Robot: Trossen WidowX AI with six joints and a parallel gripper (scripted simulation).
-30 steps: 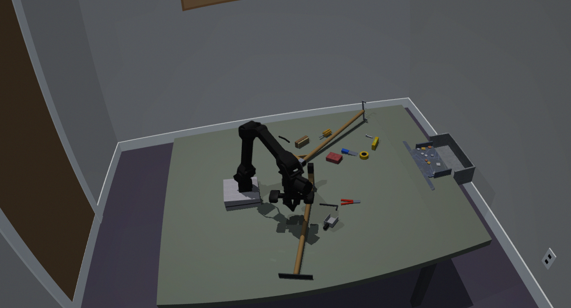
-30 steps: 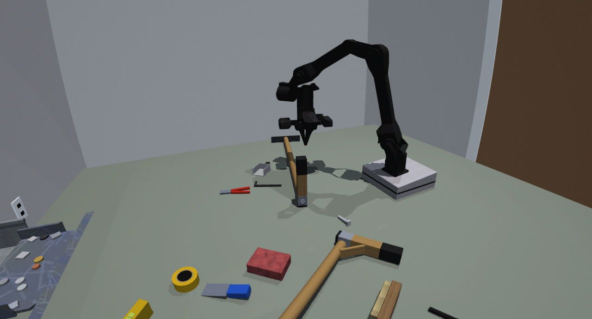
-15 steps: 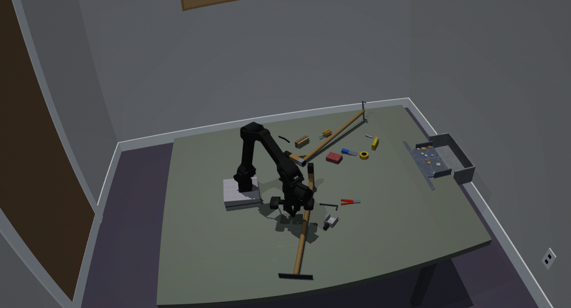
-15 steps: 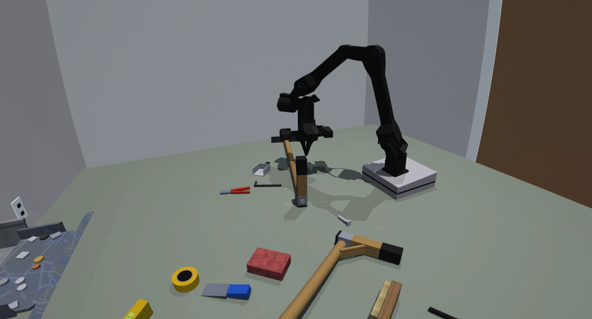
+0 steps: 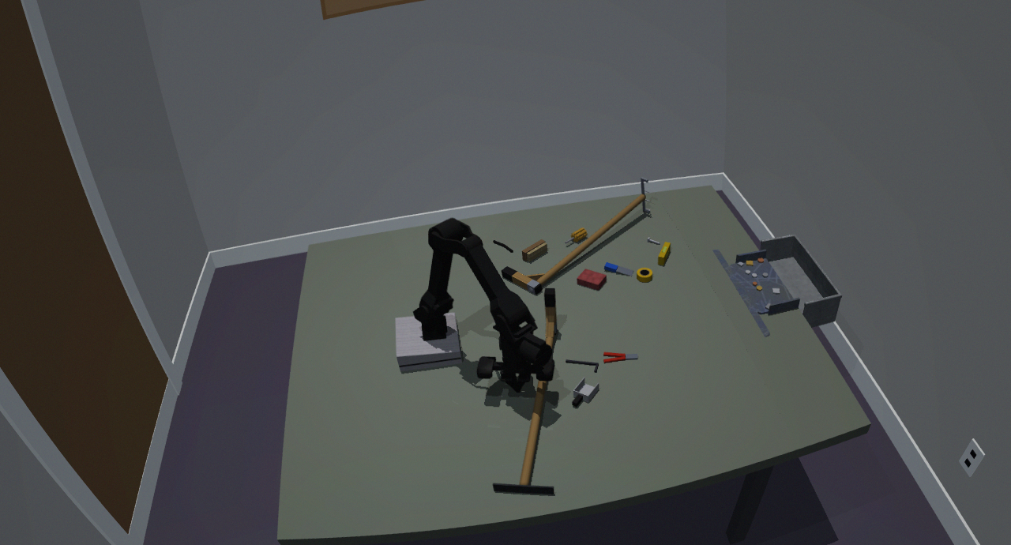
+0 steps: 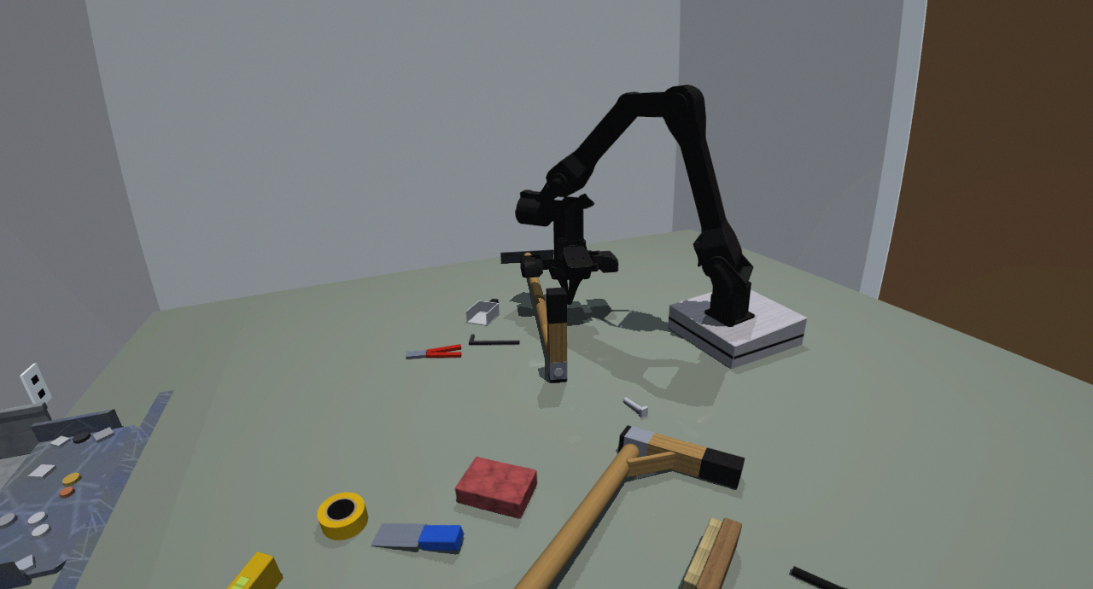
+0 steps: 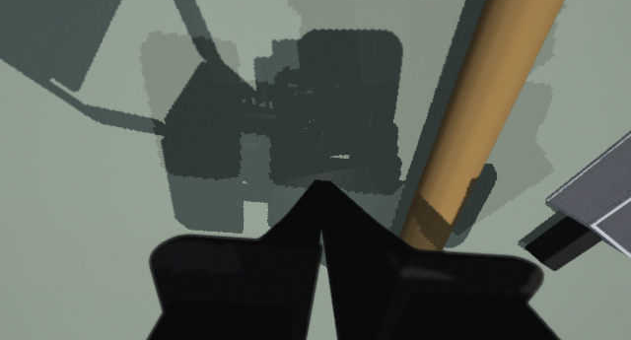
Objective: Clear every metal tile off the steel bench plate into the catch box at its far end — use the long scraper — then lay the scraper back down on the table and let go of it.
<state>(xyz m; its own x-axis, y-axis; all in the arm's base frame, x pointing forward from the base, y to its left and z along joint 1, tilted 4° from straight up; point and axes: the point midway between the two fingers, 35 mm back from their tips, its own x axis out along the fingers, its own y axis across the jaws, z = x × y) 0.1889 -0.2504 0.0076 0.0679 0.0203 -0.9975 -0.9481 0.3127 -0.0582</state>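
Now: gripper tip 5 cm to the left of the long scraper, 5 cm below it and 5 cm short of it. From my gripper tip the other things lie so: hex key (20 cm ahead, 5 cm to the left, 1 cm below); then metal bracket (15 cm ahead, 6 cm to the right, 1 cm below); then red block (41 cm to the left, 30 cm ahead).
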